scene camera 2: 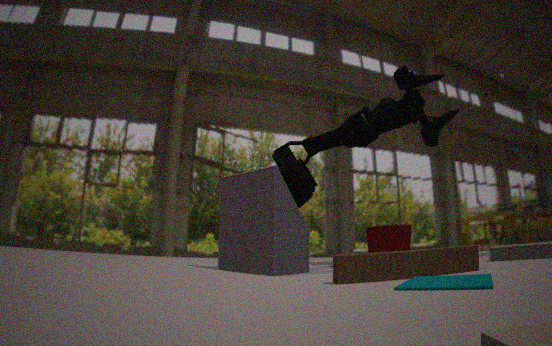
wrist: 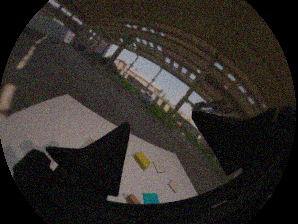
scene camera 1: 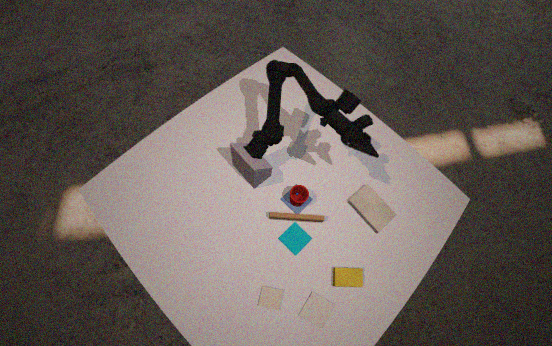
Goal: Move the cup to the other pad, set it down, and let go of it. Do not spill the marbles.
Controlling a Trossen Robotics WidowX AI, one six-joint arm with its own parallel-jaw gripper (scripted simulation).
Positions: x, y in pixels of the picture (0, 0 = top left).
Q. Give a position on a beige slab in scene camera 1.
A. At 367, 203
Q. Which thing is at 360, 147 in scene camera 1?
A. The gripper.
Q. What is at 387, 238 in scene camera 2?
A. A red cup.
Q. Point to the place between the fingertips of the gripper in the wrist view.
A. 161, 120
